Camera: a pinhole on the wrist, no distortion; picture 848 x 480 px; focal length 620.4 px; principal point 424.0 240.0 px. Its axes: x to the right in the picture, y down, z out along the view. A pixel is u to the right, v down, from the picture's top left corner.
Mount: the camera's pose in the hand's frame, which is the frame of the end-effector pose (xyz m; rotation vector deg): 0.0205 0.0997 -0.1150 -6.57 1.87 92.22
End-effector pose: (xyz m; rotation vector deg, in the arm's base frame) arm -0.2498 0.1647 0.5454 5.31 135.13 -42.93
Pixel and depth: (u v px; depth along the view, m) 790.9 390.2 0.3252
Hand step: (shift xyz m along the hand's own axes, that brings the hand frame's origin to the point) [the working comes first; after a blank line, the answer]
In the camera's frame: 0.1923 0.0787 0.3252

-0.0828 0.3176 0.1863
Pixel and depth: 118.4 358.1 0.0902
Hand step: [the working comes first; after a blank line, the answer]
In the camera's frame: -0.0444 0.0172 0.0902

0.0002 0.0631 -0.0220
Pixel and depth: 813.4 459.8 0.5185
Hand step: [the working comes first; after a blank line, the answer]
In the camera's frame: 0.3254 0.1837 0.5185

-0.2030 0.4633 0.3607
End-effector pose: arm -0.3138 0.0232 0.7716 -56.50 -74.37 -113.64
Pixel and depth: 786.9 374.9 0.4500
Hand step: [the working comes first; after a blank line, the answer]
In the camera's frame: 0.2632 0.0978 0.4500

-0.1113 0.3988 0.3028
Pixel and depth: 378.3 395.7 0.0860
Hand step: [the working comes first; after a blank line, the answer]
In the camera's frame: -0.0063 0.0216 0.0860

-0.0054 0.1004 -0.0300
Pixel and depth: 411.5 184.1 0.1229
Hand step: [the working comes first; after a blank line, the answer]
In the camera's frame: -0.0025 -0.0111 0.1229

0.0250 0.1090 0.0080
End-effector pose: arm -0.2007 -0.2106 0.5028 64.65 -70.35 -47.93
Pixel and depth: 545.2 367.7 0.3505
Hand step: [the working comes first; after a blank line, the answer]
In the camera's frame: 0.0685 0.0721 0.3505

-0.0729 0.1970 0.2235
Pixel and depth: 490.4 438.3 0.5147
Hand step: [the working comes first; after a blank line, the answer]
In the camera's frame: 0.0551 0.1645 0.5147

-0.1734 0.1948 0.3834
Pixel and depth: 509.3 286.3 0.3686
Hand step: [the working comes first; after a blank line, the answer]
In the camera's frame: 0.0507 0.0275 0.3686

-0.0287 0.1829 0.2454
